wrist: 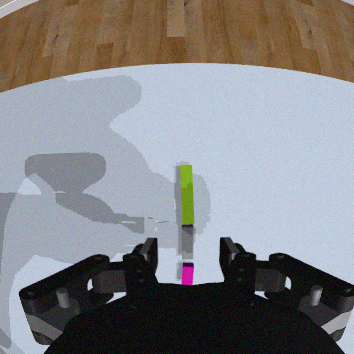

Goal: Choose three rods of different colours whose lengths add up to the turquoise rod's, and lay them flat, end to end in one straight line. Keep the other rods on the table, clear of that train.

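Places are measured from the arm's base along level axes (x back, y right, z up), in metres.
Pixels of known places: gripper, between the fingertips: [188, 249].
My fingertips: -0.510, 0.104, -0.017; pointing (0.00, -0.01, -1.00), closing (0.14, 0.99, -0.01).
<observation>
For each thing: its middle in the pictures, then the offset to it from my fingertips, as dx, dy, dz. Level surfaces: height alone.
- lime-green rod, middle of its body: [186, 193] -0.037, +0.004, -0.036
- grey rod, middle of its body: [187, 241] +0.005, -0.002, -0.036
- magenta rod, middle of its body: [187, 273] +0.037, -0.006, -0.036
- pale table top, height of its surface: dz -0.041
A lime-green rod [187, 197] lies flat near the middle of the wrist view, pointing away from my gripper. A grey rod [187, 241] lies in line with it, its far end at the green rod's near end. A magenta rod [187, 275] shows below, roughly in the same line; the gripper body hides its near part. Whether the grey and magenta rods touch is hard to tell. My gripper [188, 249] is partly open and empty, its fingers on either side of the line, around the grey rod in the view. The turquoise rod does not show.
The pale table top [280, 150] has a curved far edge, with wooden floor [215, 35] beyond it. Shadows of the arm and gripper fall across the left and middle of the table, over part of the rods.
</observation>
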